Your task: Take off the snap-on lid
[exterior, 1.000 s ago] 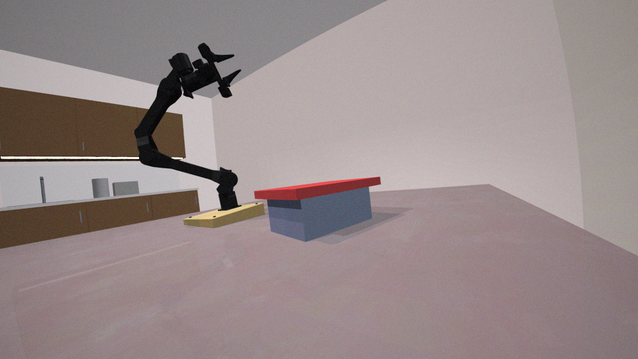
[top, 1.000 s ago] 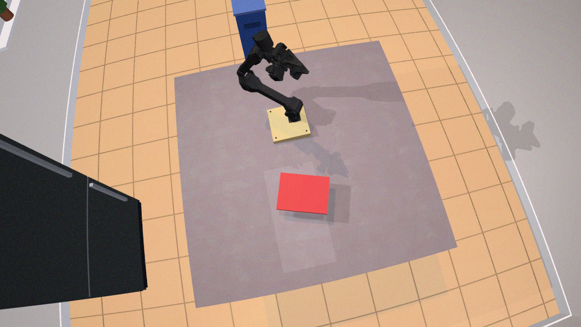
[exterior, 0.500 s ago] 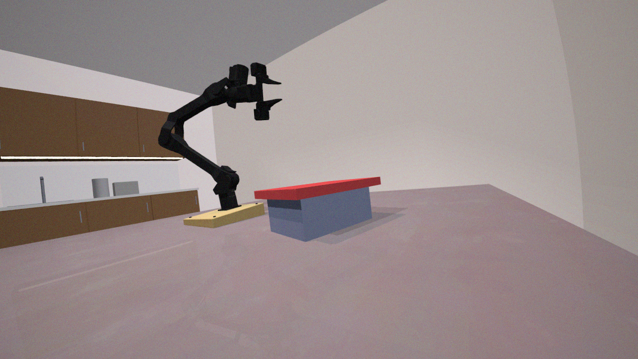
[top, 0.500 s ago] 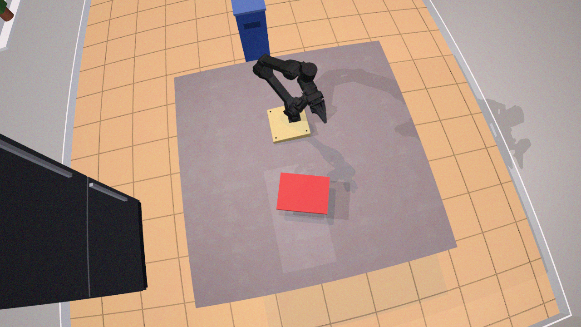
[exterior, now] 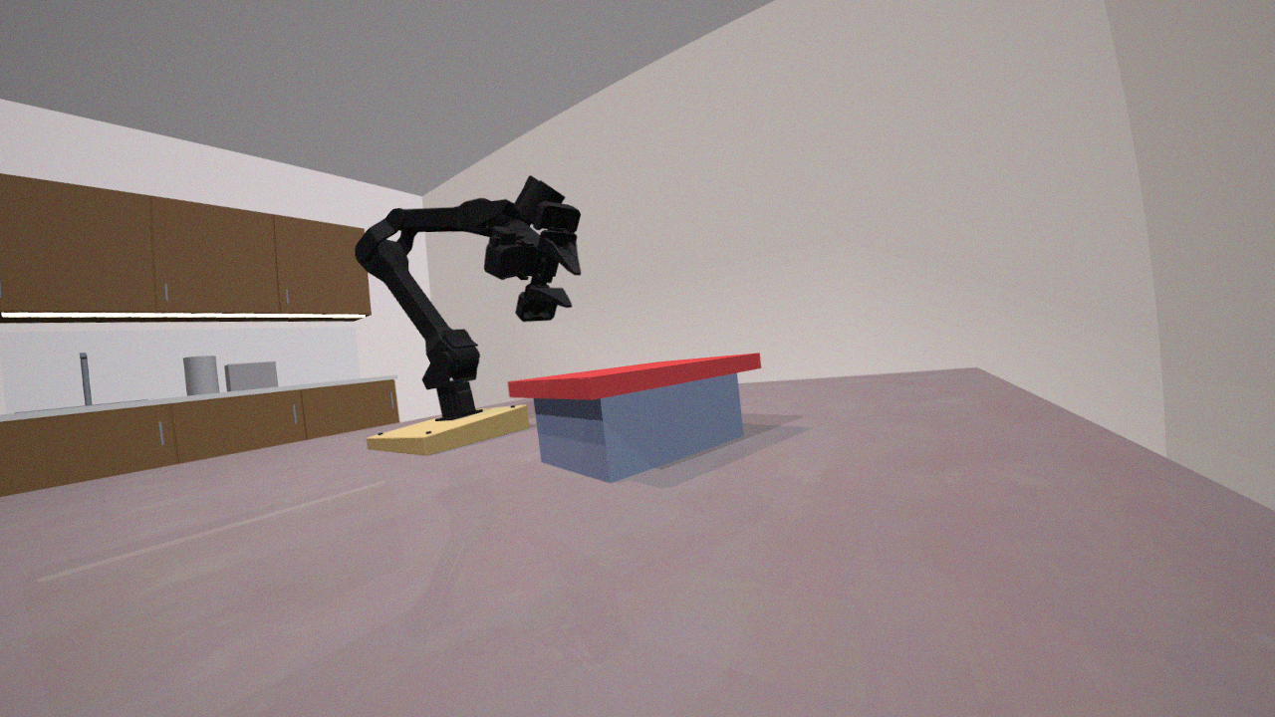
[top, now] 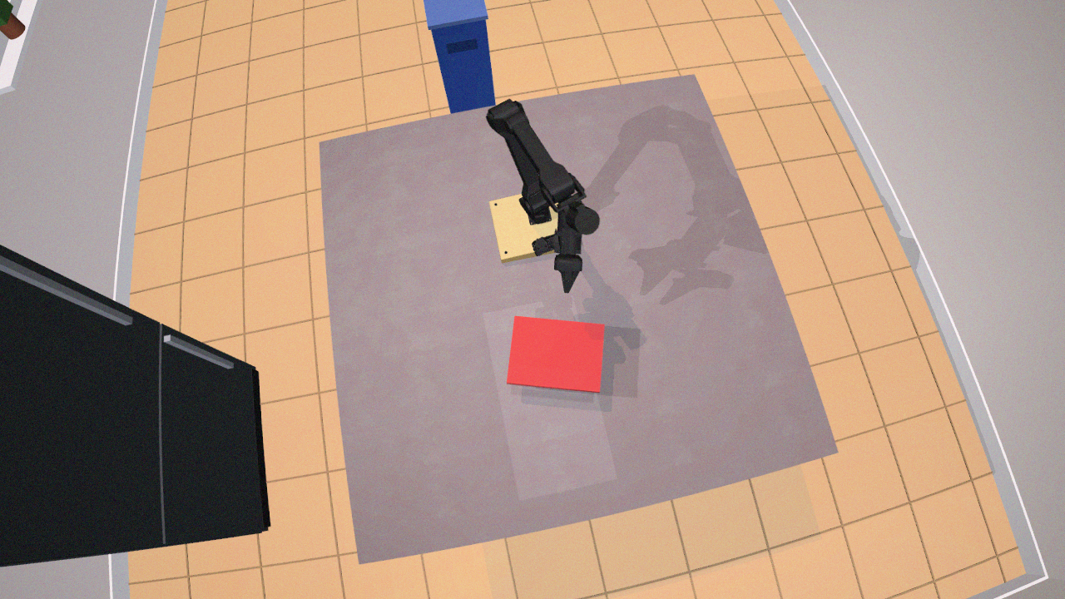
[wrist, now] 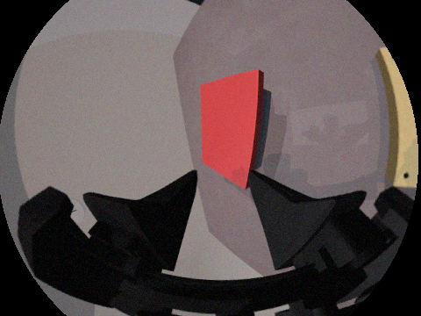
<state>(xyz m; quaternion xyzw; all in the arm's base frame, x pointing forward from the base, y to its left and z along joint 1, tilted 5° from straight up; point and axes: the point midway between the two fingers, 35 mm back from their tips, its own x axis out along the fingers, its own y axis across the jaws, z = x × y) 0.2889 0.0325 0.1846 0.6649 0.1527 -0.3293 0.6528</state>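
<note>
The red lid is 12 cm below my gripper tip, 12 cm ahead of it and 5 cm to the right of it. The rest, counted from my gripper tip: storage box (16 cm below, 12 cm ahead, 5 cm to the right).
</note>
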